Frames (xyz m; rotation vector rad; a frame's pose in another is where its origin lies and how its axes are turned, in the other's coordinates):
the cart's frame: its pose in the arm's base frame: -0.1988 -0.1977 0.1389 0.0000 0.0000 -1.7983
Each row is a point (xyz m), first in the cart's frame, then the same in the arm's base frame.
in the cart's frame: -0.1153 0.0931 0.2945
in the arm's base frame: -0.0821 -0.1064 0.4334
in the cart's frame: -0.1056 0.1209 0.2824
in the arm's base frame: -0.0572 -0.1221 0.4213
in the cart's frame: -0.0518 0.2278 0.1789
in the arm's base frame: 0.0348 -0.1986 0.3178
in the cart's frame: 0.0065 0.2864 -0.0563
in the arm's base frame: 0.0788 -0.2686 0.0826
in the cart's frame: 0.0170 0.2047 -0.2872
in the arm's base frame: -0.0032 -0.2604 -0.1483
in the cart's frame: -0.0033 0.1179 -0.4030
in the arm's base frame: -0.0832 -0.2211 -0.2641
